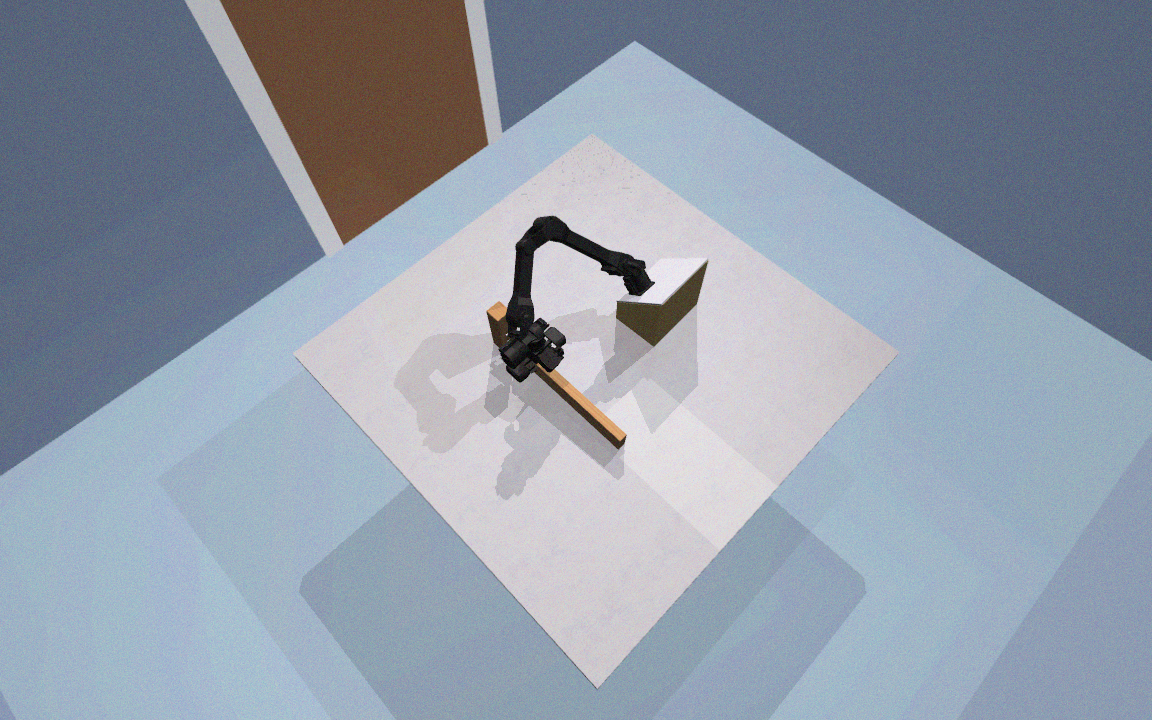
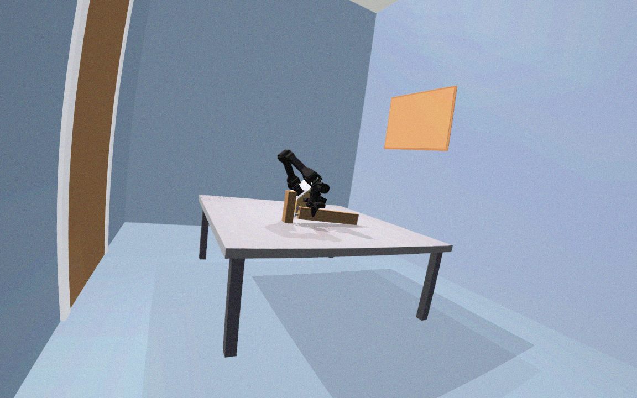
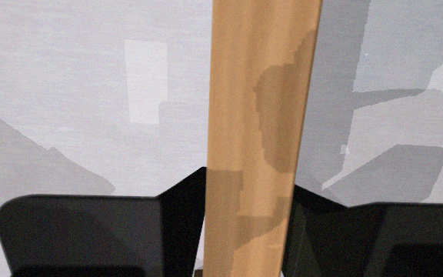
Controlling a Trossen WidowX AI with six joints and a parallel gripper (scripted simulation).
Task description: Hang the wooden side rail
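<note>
Right now the headboard post is 150 mm to the right of my gripper tip and 40 mm above it.
</note>
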